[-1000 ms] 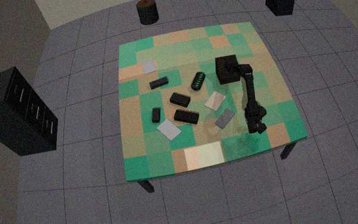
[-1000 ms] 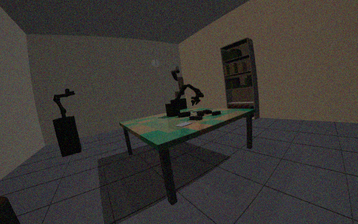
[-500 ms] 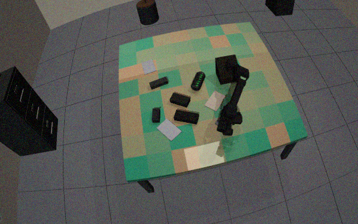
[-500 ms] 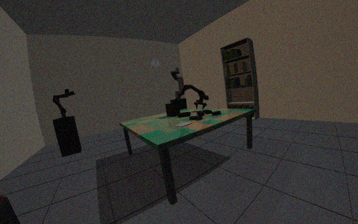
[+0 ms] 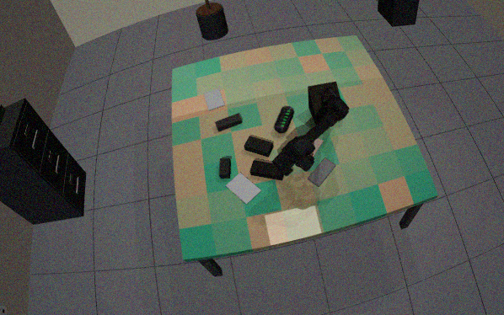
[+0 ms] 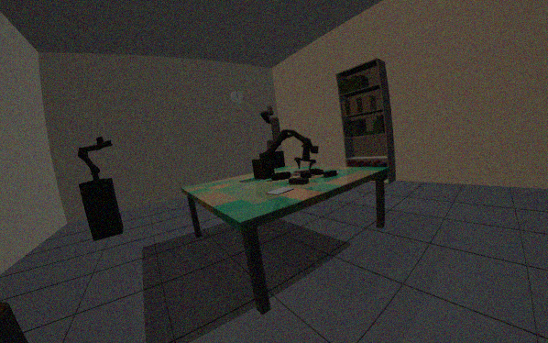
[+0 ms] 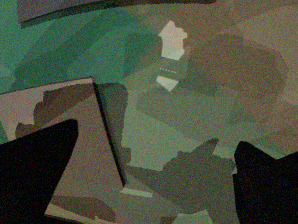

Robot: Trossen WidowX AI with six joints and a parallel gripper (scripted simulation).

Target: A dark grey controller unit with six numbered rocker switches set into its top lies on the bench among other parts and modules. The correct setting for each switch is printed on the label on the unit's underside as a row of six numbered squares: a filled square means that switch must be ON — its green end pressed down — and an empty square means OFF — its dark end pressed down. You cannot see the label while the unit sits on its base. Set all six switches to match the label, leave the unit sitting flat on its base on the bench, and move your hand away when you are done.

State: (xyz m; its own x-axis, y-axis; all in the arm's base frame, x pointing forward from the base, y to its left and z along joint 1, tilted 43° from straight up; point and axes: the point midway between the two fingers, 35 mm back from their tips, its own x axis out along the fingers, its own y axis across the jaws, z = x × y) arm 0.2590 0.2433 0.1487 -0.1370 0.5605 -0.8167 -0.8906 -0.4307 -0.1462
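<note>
Now: the module 160 mm ahead of my gripper tip, 160 mm to the right of it and 10 mm below it.
</note>
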